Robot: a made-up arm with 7 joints. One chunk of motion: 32 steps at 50 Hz.
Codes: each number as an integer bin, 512 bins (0 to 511) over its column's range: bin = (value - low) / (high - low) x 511, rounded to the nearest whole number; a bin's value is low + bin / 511 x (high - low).
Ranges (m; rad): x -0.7..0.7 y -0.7..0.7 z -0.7..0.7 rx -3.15..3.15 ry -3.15..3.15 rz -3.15..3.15
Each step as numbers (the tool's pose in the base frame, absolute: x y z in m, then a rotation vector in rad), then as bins.
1 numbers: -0.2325 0.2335 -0.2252 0.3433 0.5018 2.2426
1 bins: 171 341 173 283 296 437
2 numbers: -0.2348 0.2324 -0.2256 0.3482 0.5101 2.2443
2 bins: 170 340 173 284 297 438
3 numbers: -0.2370 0.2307 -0.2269 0.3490 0.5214 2.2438
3 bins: 169 340 173 284 298 437
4 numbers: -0.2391 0.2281 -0.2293 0.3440 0.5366 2.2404
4 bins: 168 339 172 283 299 437
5 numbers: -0.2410 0.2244 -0.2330 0.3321 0.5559 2.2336
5 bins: 168 337 170 282 301 437
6 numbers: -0.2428 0.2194 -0.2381 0.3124 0.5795 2.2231
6 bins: 167 336 169 281 303 436
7 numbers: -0.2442 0.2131 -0.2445 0.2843 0.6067 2.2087
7 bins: 166 333 166 279 305 435
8 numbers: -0.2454 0.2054 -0.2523 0.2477 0.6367 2.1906
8 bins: 166 330 163 276 307 433
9 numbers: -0.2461 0.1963 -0.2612 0.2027 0.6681 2.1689
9 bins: 166 327 160 272 310 431
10 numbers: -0.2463 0.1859 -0.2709 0.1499 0.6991 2.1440
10 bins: 166 323 157 268 312 429
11 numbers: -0.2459 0.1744 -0.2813 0.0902 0.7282 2.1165
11 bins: 166 319 153 263 315 427
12 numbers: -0.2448 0.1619 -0.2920 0.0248 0.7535 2.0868
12 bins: 166 315 149 258 317 425
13 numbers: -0.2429 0.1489 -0.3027 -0.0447 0.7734 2.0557
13 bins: 167 310 145 252 318 422
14 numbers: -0.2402 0.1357 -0.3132 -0.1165 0.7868 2.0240
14 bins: 168 305 141 246 319 420
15 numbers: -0.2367 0.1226 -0.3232 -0.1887 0.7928 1.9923
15 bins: 169 300 138 240 320 417
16 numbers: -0.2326 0.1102 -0.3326 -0.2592 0.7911 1.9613
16 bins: 171 296 134 234 320 415
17 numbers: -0.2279 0.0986 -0.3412 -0.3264 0.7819 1.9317
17 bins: 172 291 131 229 319 412
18 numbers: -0.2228 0.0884 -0.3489 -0.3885 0.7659 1.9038
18 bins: 174 288 128 224 318 410
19 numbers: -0.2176 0.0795 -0.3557 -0.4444 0.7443 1.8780
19 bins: 176 285 126 219 316 408
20 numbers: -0.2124 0.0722 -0.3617 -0.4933 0.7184 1.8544
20 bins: 178 282 123 215 314 406
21 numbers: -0.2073 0.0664 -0.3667 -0.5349 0.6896 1.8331
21 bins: 180 280 122 212 311 404
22 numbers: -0.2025 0.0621 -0.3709 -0.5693 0.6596 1.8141
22 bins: 182 278 120 209 309 403
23 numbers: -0.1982 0.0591 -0.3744 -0.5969 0.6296 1.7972
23 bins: 183 277 119 207 307 401
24 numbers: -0.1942 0.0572 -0.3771 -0.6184 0.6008 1.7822
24 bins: 185 276 118 205 304 400
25 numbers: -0.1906 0.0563 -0.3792 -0.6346 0.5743 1.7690
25 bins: 186 276 117 204 302 399
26 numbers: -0.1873 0.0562 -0.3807 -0.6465 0.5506 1.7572
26 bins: 187 276 117 203 300 398
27 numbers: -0.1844 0.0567 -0.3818 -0.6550 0.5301 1.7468
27 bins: 188 276 116 202 298 397
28 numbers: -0.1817 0.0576 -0.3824 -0.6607 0.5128 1.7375
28 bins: 189 277 116 202 297 396
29 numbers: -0.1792 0.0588 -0.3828 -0.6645 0.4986 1.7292
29 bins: 190 277 116 202 296 396
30 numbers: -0.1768 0.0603 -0.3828 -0.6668 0.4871 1.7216
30 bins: 191 278 116 201 295 395
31 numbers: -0.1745 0.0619 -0.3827 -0.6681 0.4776 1.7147
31 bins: 192 278 116 201 294 395
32 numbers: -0.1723 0.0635 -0.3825 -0.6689 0.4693 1.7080
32 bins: 193 279 116 201 294 394
